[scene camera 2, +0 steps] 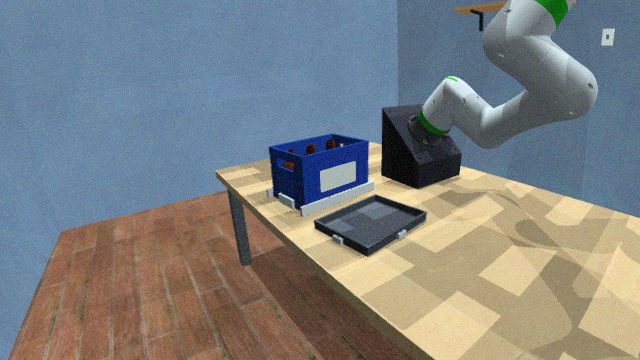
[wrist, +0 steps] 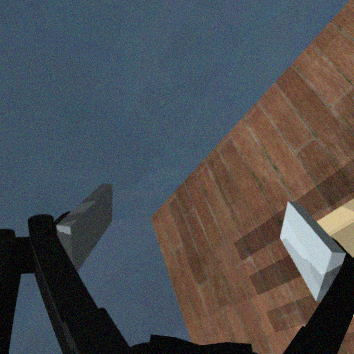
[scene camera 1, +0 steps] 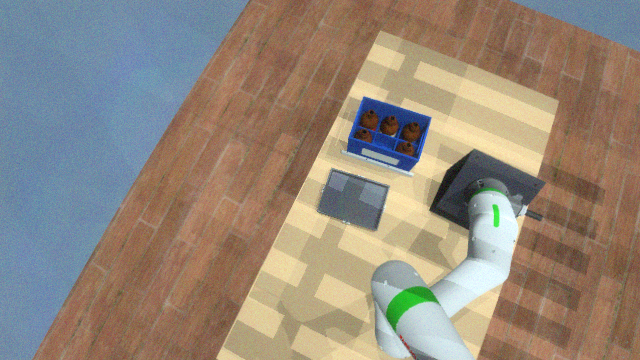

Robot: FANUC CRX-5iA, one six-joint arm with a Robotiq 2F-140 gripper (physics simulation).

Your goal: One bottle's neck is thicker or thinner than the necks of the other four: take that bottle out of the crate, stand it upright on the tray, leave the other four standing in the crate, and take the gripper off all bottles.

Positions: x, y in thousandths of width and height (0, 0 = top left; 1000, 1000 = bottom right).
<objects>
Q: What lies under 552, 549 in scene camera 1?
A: A dark tray.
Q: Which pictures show my gripper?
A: The wrist view only.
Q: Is my gripper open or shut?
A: Open.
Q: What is my gripper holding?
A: Nothing.
</objects>
